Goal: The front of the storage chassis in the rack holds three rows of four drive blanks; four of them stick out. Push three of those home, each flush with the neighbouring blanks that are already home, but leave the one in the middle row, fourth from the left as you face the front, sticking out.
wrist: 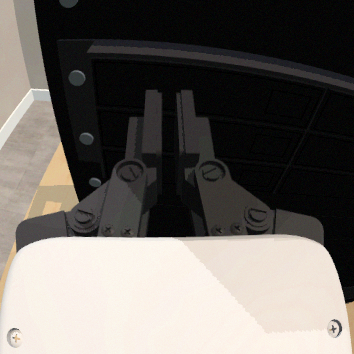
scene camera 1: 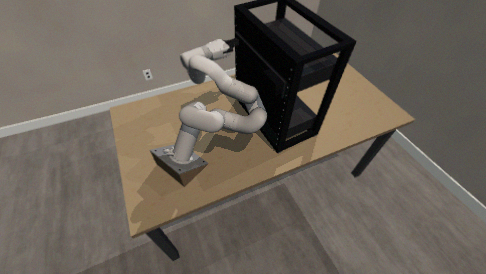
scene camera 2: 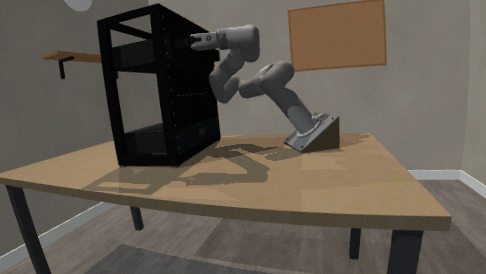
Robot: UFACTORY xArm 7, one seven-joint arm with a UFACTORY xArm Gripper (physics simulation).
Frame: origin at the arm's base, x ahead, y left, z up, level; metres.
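Seen in the pictures: gripper, fingertip midpoint: [wrist: 167,112] [scene camera 1: 237,41] [scene camera 2: 176,44]; arm's base, link origin: [scene camera 1: 180,157] [scene camera 2: 309,128].
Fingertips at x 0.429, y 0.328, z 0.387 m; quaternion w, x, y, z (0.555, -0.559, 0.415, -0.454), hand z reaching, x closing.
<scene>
Pixels of each thing's top centre, then the offset from my fingertips to it. Level surfaces: height alone.
- leftmost top-row blank, top centre: [wrist: 208,20] 0.062 m ahead, 0.008 m right, 0.028 m up
- leftmost middle-row blank, top centre: [wrist: 202,59] 0.062 m ahead, 0.008 m right, 0.001 m down
- wooden table, surface height: 0.465 m down
My gripper [scene camera 1: 234,44] [scene camera 2: 192,42] [wrist: 167,112] is at the front of the rack, near its left end as one faces it. The two fingers are almost together, with a narrow gap and no object visible in it. In the wrist view the storage chassis [wrist: 210,56] shows a lighter top rim and dark drive blanks in three rows. The fingertips overlap the leftmost top-row blank [wrist: 230,92]; contact cannot be told. Below it are the leftmost middle-row blank [wrist: 235,134] and leftmost bottom-row blank [wrist: 225,169], partly covered by the fingers. How far each blank sticks out is too dark to tell.
The black rack [scene camera 1: 291,95] [scene camera 2: 166,90] stands on the wooden table [scene camera 1: 220,192] [scene camera 2: 320,195]. The arm's wedge base [scene camera 1: 186,172] [scene camera 2: 325,135] is in front of the rack. Round screws [wrist: 77,78] line the rack's left rail. A board hangs on the wall behind.
</scene>
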